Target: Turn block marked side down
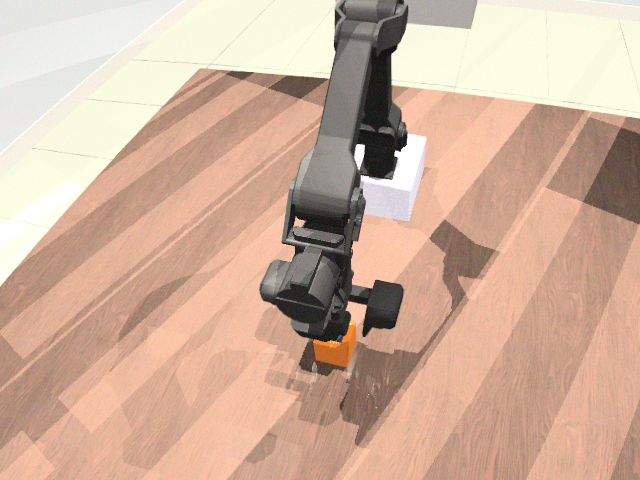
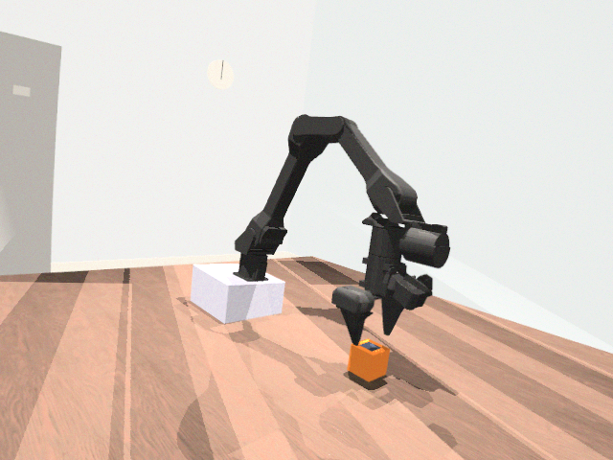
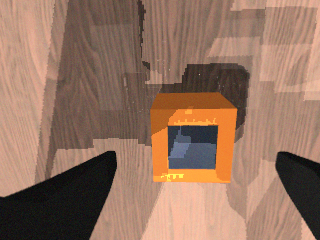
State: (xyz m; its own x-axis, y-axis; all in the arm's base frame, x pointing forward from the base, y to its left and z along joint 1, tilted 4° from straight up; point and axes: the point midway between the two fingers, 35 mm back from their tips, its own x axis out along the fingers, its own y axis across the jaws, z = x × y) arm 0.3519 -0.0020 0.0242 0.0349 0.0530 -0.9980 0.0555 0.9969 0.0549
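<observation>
My gripper tip is now 3 cm above the block.
</observation>
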